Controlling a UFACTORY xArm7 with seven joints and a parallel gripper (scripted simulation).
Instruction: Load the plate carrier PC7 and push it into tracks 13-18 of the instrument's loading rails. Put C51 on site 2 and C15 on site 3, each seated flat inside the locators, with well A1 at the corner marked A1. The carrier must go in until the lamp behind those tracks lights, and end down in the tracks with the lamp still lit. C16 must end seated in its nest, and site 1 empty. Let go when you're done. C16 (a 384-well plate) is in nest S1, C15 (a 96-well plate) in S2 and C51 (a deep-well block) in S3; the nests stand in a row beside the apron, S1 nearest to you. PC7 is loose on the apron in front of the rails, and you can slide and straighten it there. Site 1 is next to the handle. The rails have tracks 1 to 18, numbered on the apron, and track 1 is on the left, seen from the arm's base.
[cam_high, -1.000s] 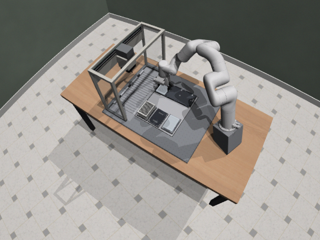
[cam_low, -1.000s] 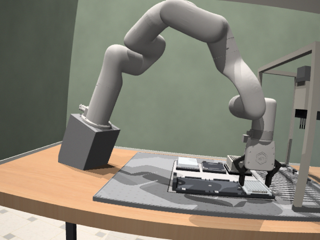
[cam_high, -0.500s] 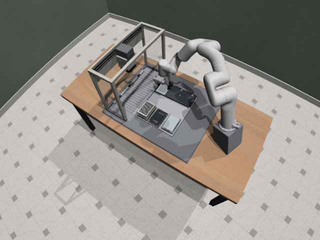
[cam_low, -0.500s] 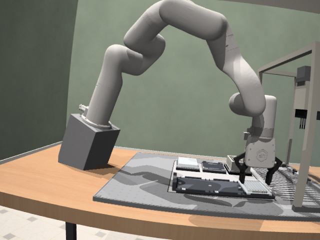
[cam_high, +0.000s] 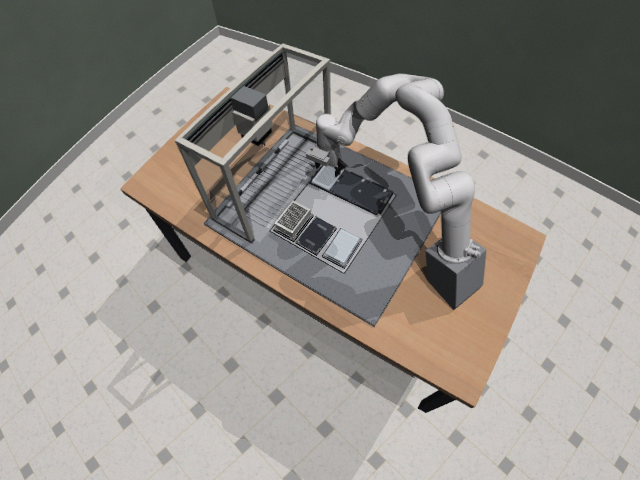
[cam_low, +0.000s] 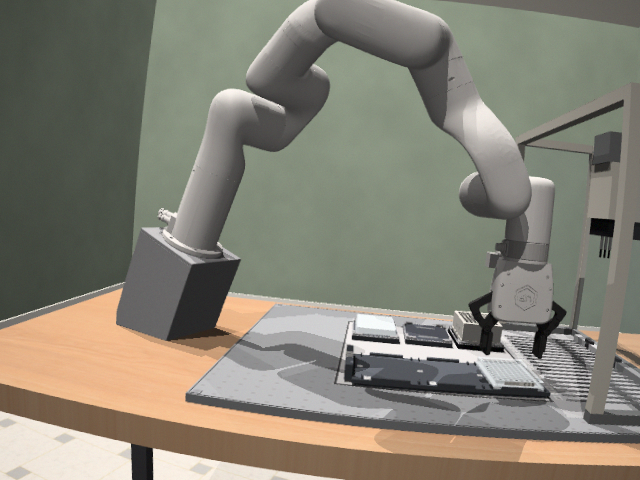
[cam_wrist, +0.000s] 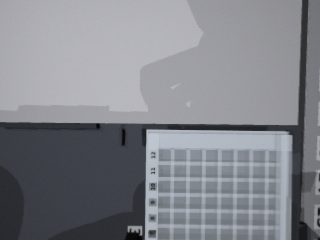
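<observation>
Now: the 96-well plate C15 40 mm below my hand. Also, from my hand: dark plate carrier PC7: 110 mm behind, 40 mm below; nest s3: 260 mm to the left, 50 mm below; deep-well block C51: 260 mm to the left, 30 mm below.
</observation>
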